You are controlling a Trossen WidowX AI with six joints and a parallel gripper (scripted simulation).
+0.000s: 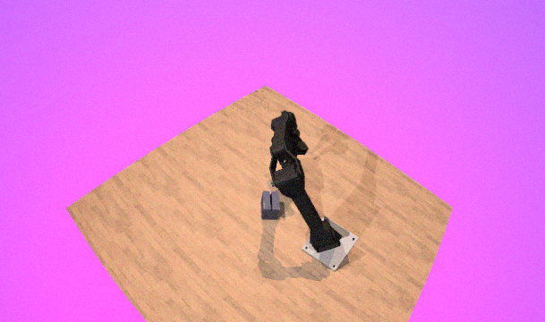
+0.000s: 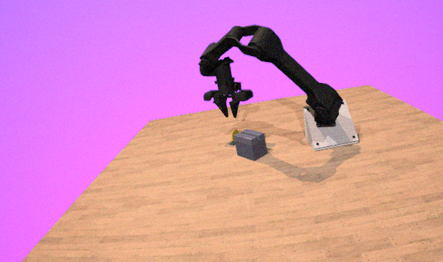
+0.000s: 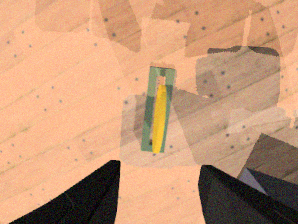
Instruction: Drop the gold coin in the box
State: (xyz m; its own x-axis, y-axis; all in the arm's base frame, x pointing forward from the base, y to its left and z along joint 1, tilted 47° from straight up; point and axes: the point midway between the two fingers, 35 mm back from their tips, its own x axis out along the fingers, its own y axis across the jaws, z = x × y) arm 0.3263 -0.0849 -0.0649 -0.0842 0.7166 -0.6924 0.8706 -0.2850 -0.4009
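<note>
Now: gripper tip 70 mm above the gold coin.
</note>
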